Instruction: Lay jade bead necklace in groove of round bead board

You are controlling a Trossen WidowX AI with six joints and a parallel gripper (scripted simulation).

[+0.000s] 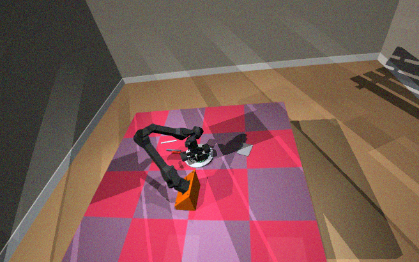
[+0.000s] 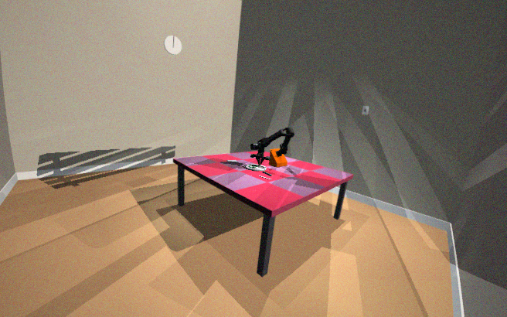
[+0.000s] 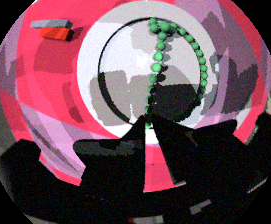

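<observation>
My gripper tip is now 50 mm short of the round white bead board and 10 mm above it. The rest, counted from my gripper tip: red-handled tool 100 mm ahead, 180 mm to the left, 10 mm below; then flat grey pad 90 mm ahead, 310 mm to the right, 10 mm below; then thin white rod 200 mm ahead, 250 mm to the left, 10 mm below.
</observation>
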